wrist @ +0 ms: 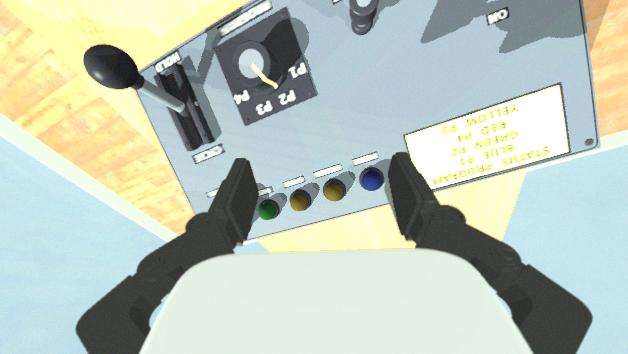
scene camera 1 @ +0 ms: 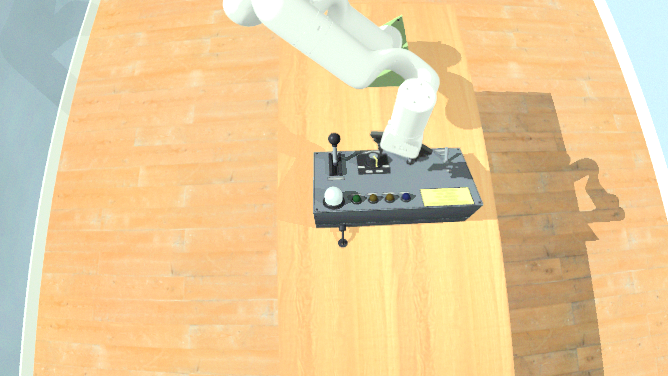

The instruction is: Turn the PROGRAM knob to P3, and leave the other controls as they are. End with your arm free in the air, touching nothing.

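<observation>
The PROGRAM knob (scene camera 1: 375, 160) (wrist: 251, 62) is a round knob with a yellow pointer, on a black square plate near the back left of the grey control box (scene camera 1: 400, 181) (wrist: 350, 110). In the wrist view its pointer slants towards the P2 mark; P3 (wrist: 264, 108) is beside P2, on the P4 side. My gripper (scene camera 1: 401, 143) (wrist: 320, 173) is open and empty, above the box and to the right of the knob in the scene view. Its fingers stand apart from the knob. In the scene view the white wrist hides much of the fingers.
A black-balled lever (scene camera 1: 334, 139) (wrist: 110, 66) rises beside the knob. A white dome (scene camera 1: 333, 195), a green button (scene camera 1: 356, 199) (wrist: 268, 210), two amber ones and a blue button (scene camera 1: 406, 197) (wrist: 371, 180) line the front. A toggle (wrist: 362, 20) and a yellow card (scene camera 1: 446, 196) (wrist: 487, 137) lie right.
</observation>
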